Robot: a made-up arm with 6 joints.
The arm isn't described. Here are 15 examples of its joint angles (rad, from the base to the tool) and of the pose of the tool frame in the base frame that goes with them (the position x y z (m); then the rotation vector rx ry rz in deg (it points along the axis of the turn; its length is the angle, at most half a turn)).
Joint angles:
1: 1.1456 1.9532 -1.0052 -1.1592 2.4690 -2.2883
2: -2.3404 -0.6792 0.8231 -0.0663 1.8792 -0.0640
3: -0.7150 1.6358 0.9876 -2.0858 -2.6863 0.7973
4: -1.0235 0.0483 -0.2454 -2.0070 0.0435 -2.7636
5: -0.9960 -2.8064 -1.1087 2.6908 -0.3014 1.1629
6: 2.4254 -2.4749 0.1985 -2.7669 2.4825 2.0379
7: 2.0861 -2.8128 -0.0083 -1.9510 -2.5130 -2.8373
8: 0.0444 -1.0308 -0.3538 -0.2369 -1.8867 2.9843
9: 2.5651 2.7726 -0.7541 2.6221 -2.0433 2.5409
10: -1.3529 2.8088 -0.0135 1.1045 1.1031 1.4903
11: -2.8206 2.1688 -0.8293 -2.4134 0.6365 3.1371
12: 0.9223 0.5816 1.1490 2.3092 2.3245 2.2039
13: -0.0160 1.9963 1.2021 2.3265 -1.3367 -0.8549
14: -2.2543 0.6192 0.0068 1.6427 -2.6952 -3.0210
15: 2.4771 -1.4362 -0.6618 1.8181 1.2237 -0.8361
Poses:
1: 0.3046 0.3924 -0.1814 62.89 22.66 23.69
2: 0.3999 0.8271 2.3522 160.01 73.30 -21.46
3: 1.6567 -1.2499 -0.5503 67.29 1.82 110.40
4: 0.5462 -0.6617 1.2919 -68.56 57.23 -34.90
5: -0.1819 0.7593 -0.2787 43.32 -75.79 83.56
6: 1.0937 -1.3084 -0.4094 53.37 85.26 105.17
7: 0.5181 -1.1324 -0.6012 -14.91 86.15 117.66
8: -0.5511 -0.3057 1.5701 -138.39 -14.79 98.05
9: 0.1415 -0.3913 -0.9266 -80.75 21.16 89.65
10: -0.1850 0.2343 -1.6713 -10.36 30.25 32.74
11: -0.2589 -0.3134 -0.5044 133.75 42.73 42.42
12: 0.7319 1.2879 2.2113 -11.98 123.35 36.79
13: 2.1575 0.1637 -0.8272 -98.63 29.91 -50.69
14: -1.1041 -1.3885 1.2448 78.85 25.35 88.73
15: 0.7924 -0.7106 1.3121 -31.91 109.94 -115.81
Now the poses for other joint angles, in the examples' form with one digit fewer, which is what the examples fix.
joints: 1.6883 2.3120 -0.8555 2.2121 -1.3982 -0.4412
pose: -0.198 0.201 -0.946 104.2 19.0 -37.6
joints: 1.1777 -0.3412 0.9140 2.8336 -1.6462 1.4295
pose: -0.375 -0.185 2.588 -75.2 64.2 -82.9
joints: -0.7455 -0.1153 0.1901 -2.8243 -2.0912 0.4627
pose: 0.702 -0.274 1.974 37.6 -28.2 110.0
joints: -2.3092 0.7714 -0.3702 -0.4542 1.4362 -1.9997
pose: -1.075 -0.795 0.511 16.8 -141.1 -68.6
